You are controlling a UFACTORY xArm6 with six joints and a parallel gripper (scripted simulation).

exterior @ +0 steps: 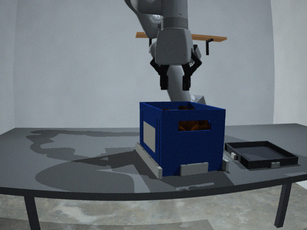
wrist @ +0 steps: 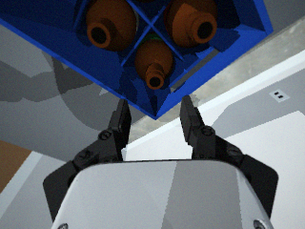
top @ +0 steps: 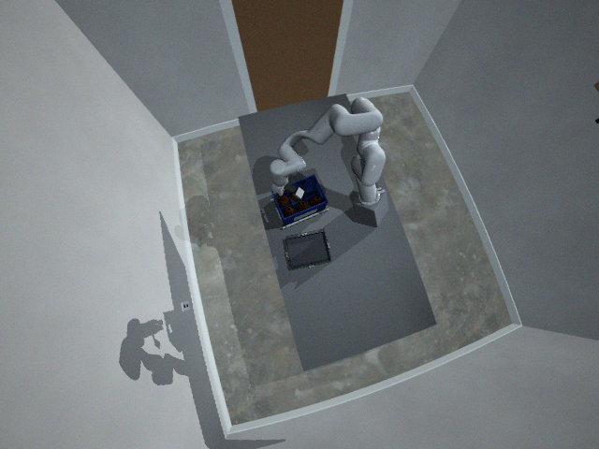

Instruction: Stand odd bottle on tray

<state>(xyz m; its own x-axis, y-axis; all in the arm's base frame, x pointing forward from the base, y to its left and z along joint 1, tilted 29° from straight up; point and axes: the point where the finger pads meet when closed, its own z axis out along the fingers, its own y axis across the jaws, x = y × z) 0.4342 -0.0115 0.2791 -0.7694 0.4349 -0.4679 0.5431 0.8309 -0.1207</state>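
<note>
Right now the bottle is 8 cm behind my hand, 2 cm to the right of it and 15 cm below it. From my hand the other things lie so: blue crate (9 cm behind, 2 cm to the left, 16 cm below); dark tray (7 cm behind, 32 cm to the left, 23 cm below).
</note>
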